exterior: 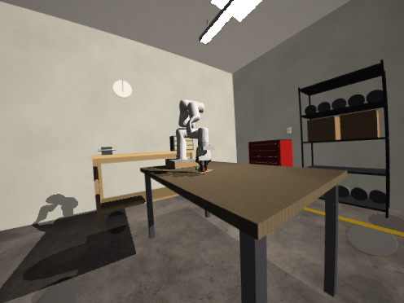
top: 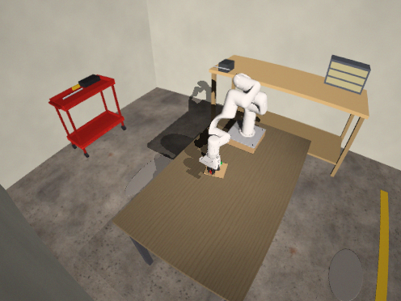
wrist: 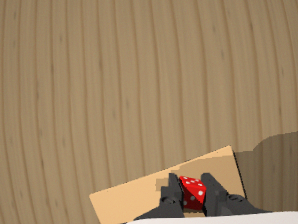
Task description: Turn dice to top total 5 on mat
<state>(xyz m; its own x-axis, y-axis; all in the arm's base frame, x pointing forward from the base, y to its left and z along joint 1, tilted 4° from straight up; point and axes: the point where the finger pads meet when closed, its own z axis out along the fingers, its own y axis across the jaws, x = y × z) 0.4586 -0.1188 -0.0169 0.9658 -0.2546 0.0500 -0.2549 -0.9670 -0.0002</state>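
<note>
My hand is 1 cm above the red die. From my hand the other things lie so: tan mat 5 cm behind, 3 cm below, 1 cm to the left; then blue die 5 cm behind, 2 cm below, 1 cm to the left; then green die 10 cm behind, 3 cm to the left, 2 cm below.
</note>
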